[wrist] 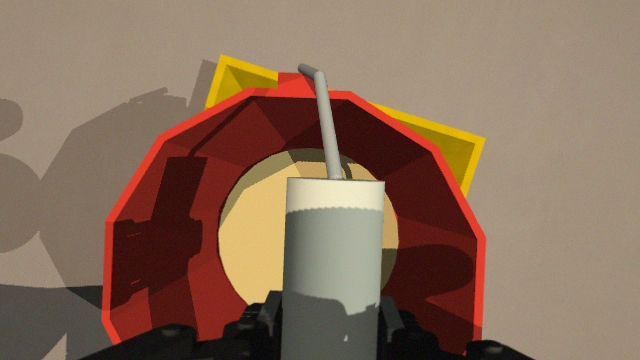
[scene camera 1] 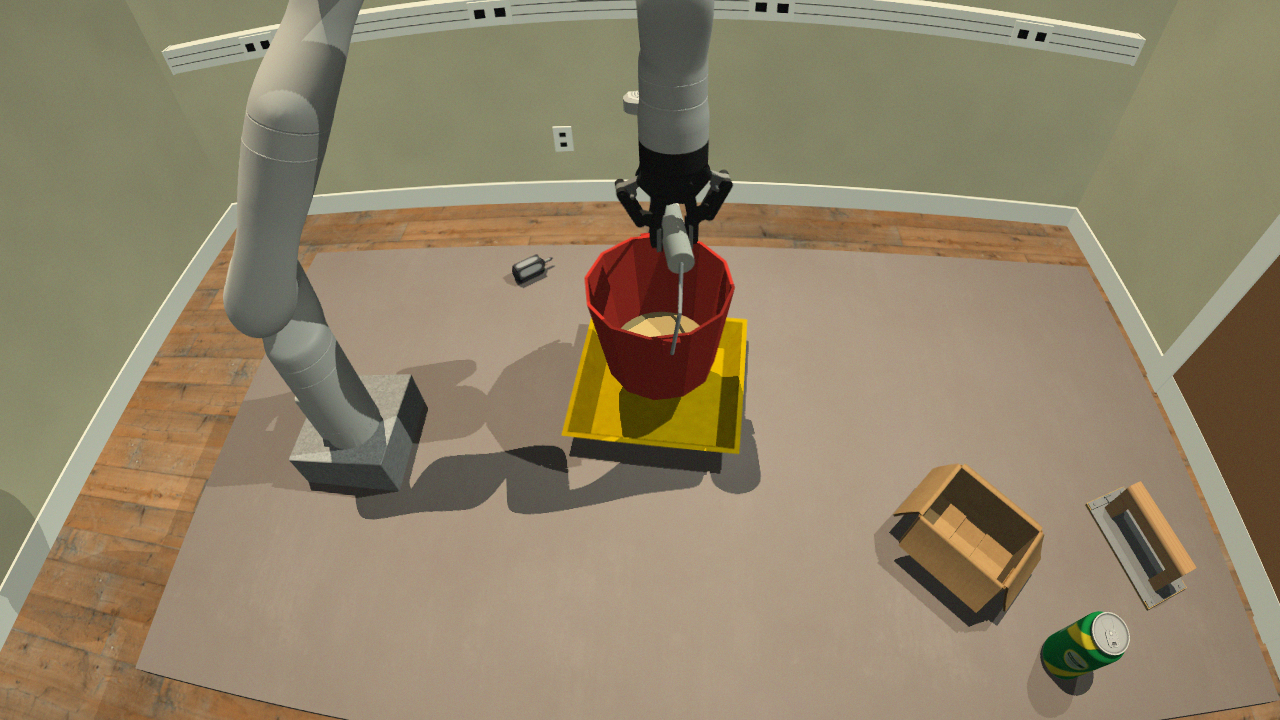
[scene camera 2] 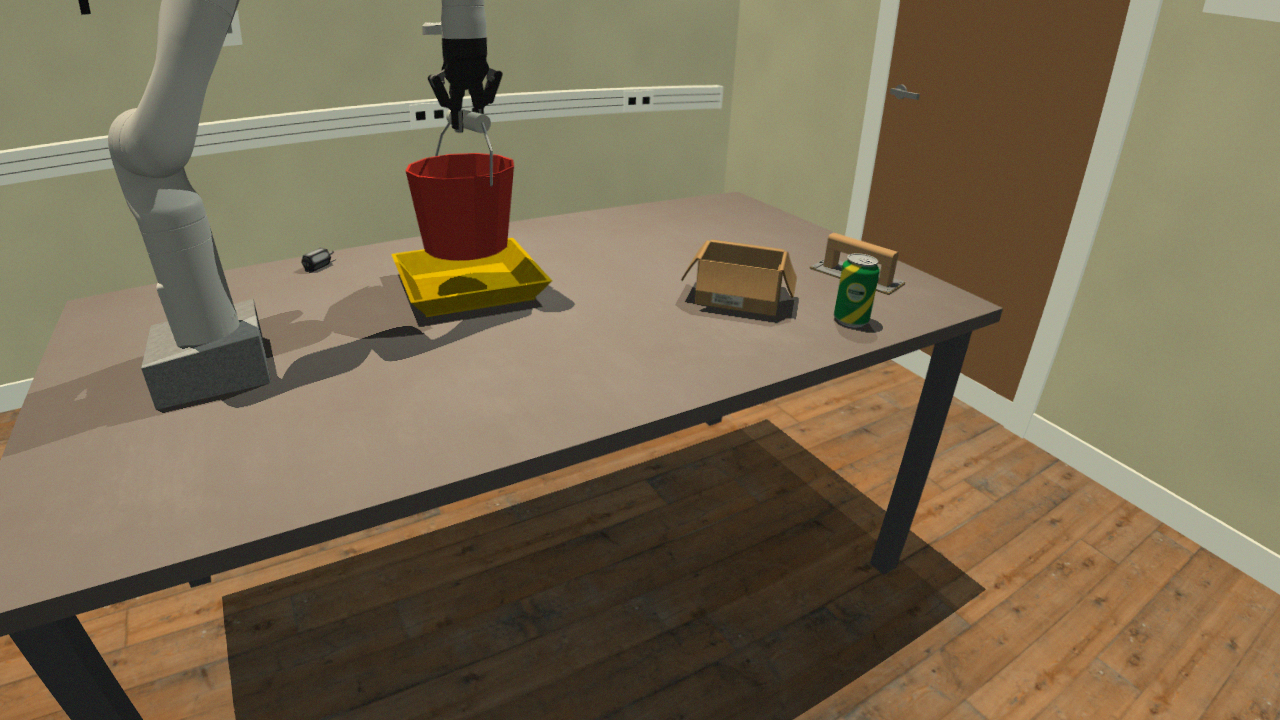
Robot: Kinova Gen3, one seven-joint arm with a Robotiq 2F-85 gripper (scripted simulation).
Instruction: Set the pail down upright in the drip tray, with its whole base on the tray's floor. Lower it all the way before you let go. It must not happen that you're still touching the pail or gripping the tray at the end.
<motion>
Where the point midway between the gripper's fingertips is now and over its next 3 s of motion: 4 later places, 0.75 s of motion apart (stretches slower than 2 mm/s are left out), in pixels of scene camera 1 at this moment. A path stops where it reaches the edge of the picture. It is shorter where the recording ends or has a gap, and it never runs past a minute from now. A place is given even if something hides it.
My gripper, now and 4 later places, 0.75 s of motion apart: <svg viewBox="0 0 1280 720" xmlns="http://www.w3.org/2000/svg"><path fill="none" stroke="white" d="M673 246L673 256L674 270L673 283L673 290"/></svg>
</motion>
